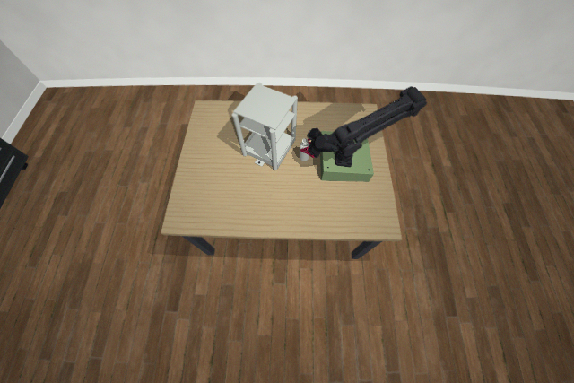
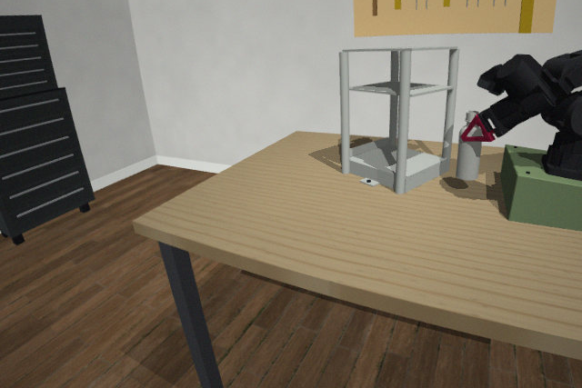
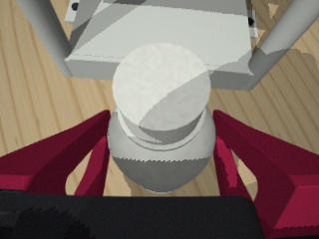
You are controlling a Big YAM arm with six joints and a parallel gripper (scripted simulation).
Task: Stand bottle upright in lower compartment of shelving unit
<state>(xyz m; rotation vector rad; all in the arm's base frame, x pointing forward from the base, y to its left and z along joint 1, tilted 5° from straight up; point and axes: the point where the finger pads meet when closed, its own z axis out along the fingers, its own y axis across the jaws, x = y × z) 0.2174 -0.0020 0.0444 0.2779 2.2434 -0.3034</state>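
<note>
The shelving unit is 200 mm ahead of my hand, 80 mm to the right of it and 20 mm above it. From my hand the other things lie so: white bottle right at my hand.
</note>
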